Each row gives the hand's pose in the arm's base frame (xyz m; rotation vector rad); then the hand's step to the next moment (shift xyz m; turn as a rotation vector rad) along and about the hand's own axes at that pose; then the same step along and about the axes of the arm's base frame.
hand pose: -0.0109 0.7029 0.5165 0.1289 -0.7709 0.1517
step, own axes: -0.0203 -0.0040 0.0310 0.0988 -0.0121 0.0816
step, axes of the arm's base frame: -0.0348 -0.0110 0.0075 0.0164 -0.0170 0.1265
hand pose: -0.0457 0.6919 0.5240 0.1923 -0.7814 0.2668
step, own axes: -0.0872 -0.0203 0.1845 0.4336 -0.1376 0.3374
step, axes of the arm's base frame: -0.1760 -0.0832 0.0644 0.1116 -0.1494 0.5348
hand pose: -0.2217 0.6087 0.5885 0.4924 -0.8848 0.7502
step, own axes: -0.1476 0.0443 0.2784 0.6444 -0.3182 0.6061
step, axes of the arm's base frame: -0.2355 -0.2112 0.0347 0.1989 -0.3651 0.8432
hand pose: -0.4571 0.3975 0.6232 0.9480 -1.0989 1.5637
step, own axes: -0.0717 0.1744 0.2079 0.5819 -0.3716 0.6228
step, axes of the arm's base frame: -0.1396 -0.2399 -0.0421 0.2663 -0.3911 0.8005
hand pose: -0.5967 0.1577 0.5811 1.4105 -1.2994 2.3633
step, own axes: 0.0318 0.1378 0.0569 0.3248 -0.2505 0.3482
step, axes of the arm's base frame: -0.0444 -0.1374 -0.0489 0.1693 -0.1914 0.4735
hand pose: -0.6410 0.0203 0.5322 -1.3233 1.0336 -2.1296
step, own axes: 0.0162 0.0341 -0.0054 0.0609 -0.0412 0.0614
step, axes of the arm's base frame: -0.0131 -0.0306 -0.0186 0.0281 -0.0381 0.0833
